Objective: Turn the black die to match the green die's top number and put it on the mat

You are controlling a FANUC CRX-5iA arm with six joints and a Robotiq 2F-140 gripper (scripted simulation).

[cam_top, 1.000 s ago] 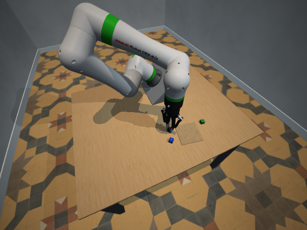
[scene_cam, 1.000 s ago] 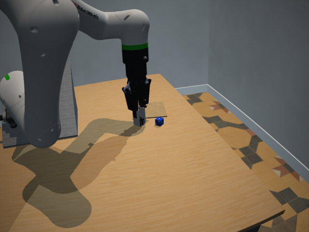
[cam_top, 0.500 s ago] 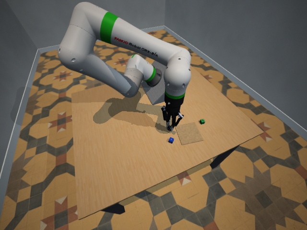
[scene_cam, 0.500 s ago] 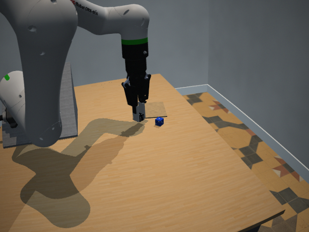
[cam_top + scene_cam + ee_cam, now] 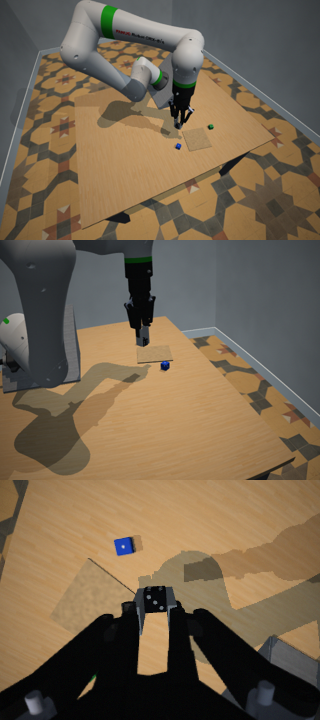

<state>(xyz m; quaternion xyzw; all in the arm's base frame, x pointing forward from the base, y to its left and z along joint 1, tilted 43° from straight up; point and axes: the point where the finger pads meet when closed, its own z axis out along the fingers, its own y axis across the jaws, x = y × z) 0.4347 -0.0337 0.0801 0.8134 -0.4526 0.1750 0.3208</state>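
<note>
Now: hand 6 cm short of the tan mat, 10 cm to the right of it and 13 cm above it. The rest, counted from my hand: black die: 2 cm below; then green die: 3 cm ahead, 23 cm to the left, 12 cm below; then blue die: 7 cm ahead, 3 cm to the right, 12 cm below.
</note>
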